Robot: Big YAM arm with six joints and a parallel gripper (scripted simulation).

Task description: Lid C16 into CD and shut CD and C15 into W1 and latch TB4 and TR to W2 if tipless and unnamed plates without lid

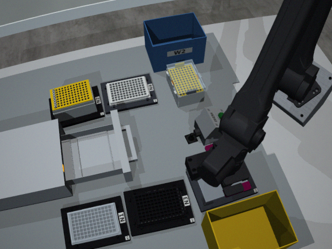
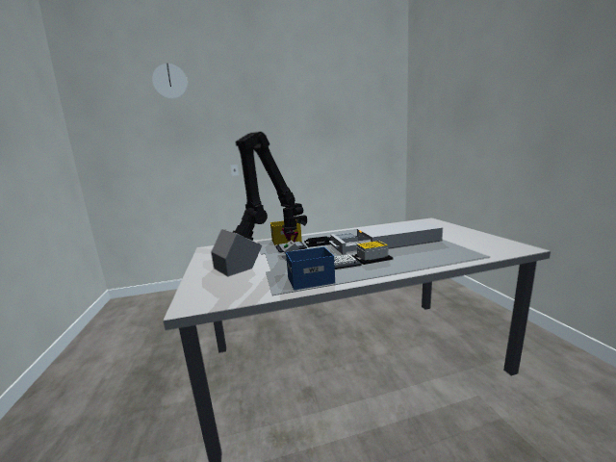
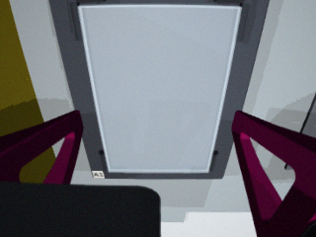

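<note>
Now: hand 20 mm above the plate lid. From my hand the other things lie so: green DONE key: 80 mm behind, 150 mm to the right, 30 mm above; lid park: 40 mm below; yellow bin W1: 20 mm ahead, 160 mm to the left.
</note>
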